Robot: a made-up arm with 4 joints.
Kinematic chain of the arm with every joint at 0, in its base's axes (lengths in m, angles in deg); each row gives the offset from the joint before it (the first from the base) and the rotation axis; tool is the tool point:
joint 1: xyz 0 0 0.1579 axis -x
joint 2: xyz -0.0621 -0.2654 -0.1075 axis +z
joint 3: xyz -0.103 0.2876 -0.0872 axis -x
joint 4: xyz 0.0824 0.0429 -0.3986 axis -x
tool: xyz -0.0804 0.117 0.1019
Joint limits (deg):
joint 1: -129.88..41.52
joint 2: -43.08..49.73
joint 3: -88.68..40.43
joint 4: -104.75..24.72
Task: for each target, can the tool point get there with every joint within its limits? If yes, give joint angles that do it. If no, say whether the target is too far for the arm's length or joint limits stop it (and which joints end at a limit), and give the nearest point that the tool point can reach.
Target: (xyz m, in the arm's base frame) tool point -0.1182 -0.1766 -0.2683
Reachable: yes | joints 24.18 -9.42 24.65 -30.74
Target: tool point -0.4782 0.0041 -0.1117
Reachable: yes | joints 15.44 39.83 -62.98 -45.46
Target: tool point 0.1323 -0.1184 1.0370
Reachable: no: joint limits stop it (at a limit: joint 1, joint 4) | nearest point 0.0643 0.0056 0.6776 | short by 0.386 m
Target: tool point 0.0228 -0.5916 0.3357
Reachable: no: joint limits stop it (at a limit: joint 1, joint 2, joint 3, joint 4) | nearest point -0.1431 -0.4959 0.0943 | short by 0.308 m
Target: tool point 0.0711 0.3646 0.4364
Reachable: yes | joints -104.44 -29.27 -12.84 -23.21
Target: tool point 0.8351 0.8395 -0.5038
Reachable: no: too far | nearest point 0.2696 0.4048 -0.1611 | short by 0.791 m
